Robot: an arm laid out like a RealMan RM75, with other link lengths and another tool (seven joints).
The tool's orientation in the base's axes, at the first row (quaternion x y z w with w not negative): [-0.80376 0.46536 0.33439 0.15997]
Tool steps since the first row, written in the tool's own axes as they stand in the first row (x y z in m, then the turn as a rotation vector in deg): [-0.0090 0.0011 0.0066 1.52 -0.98 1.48]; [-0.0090 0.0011 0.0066 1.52 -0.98 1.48]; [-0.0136 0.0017 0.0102 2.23 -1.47 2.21]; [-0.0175 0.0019 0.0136 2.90 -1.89 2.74]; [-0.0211 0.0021 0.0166 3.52 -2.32 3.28]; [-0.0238 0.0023 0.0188 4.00 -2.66 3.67]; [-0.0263 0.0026 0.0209 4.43 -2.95 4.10]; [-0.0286 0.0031 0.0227 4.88 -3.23 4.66]
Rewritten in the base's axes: [-0.0066 0.0090 0.0015 0.78 0.37 -2.17]; [-0.0066 0.0090 0.0015 0.78 0.37 -2.17]; [-0.0101 0.0136 0.0020 1.16 0.58 -3.21]; [-0.0129 0.0180 0.0023 1.55 0.67 -4.08]; [-0.0155 0.0219 0.0026 1.92 0.80 -4.92]; [-0.0174 0.0248 0.0028 2.22 0.89 -5.55]; [-0.0194 0.0274 0.0030 2.45 1.01 -6.17]; [-0.0213 0.0296 0.0033 2.63 1.19 -6.90]
